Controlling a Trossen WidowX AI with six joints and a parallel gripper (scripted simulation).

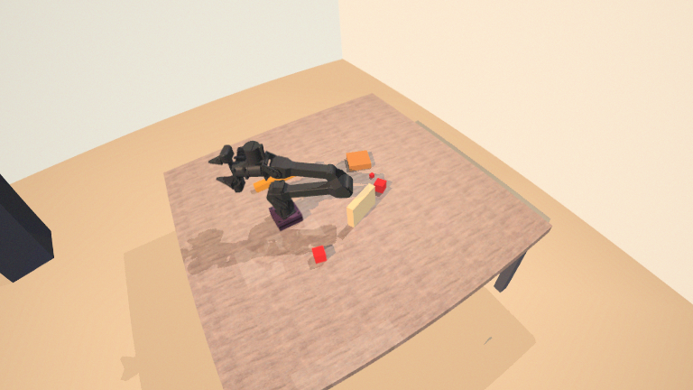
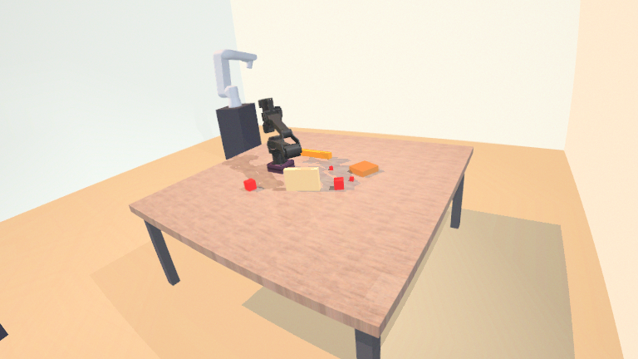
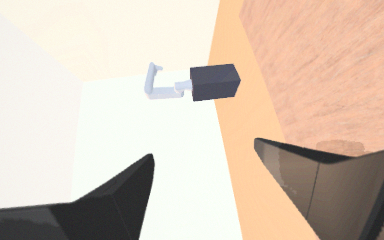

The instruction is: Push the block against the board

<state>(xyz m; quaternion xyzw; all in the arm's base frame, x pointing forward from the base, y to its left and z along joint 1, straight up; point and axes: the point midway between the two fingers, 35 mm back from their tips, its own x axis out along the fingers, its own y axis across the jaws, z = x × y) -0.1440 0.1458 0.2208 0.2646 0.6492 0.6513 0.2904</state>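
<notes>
The pale yellow flat slab is 39 cm ahead of my gripper tip, 37 cm to the right of it and 21 cm below it. The rest, counted from my gripper tip: long orange board: 27 cm ahead, 4 cm to the left, 24 cm below; orange square block: 60 cm ahead, 13 cm to the right, 25 cm below.
</notes>
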